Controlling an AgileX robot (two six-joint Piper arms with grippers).
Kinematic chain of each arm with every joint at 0, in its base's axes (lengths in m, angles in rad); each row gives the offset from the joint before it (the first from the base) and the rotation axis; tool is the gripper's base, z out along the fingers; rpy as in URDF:
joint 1: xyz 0 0 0.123 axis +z
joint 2: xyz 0 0 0 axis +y
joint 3: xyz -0.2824 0 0.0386 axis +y
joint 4: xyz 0.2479 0 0.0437 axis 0.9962 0 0.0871
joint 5: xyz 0 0 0 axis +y
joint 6: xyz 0.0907 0 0.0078 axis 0.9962 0 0.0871
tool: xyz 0 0 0 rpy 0 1.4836 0
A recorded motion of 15 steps. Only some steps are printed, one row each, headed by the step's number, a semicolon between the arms.
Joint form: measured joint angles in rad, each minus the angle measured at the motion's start. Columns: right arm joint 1, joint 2, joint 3, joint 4, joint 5, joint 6; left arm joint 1, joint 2, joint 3, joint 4, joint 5, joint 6.
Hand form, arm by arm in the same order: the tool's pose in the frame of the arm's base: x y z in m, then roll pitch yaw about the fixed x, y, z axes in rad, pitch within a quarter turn. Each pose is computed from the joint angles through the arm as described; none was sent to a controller.
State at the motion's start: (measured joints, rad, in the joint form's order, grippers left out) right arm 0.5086 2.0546 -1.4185 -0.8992 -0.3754 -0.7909; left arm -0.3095 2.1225 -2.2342 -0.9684 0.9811 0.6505
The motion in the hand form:
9: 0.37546 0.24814 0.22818 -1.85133 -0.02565 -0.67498; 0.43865 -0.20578 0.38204 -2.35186 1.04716 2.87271
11: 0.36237 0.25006 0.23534 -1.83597 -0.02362 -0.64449; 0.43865 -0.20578 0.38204 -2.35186 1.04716 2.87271
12: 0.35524 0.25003 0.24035 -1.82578 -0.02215 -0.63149; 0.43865 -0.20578 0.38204 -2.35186 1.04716 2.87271
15: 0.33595 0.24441 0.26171 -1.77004 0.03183 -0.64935; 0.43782 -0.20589 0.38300 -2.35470 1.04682 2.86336
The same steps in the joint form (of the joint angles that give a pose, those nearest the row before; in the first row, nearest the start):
9: 0.0042 -0.0904 0.1058 -0.0657 -0.0678 0.0012; 0.0000 0.0004 0.0000 0.0000 0.0000 0.0016
11: 0.0193 -0.1301 0.1442 -0.0675 -0.0890 0.0012; 0.0000 0.0004 0.0000 0.0000 0.0000 0.0016
12: 0.0261 -0.1552 0.1656 -0.0676 -0.0988 0.0024; 0.0000 0.0004 0.0000 0.0000 0.0000 0.0016
15: 0.0412 -0.2459 0.2300 0.0083 -0.1086 0.0048; 0.0000 0.0005 -0.0045 0.0000 0.0085 0.0016

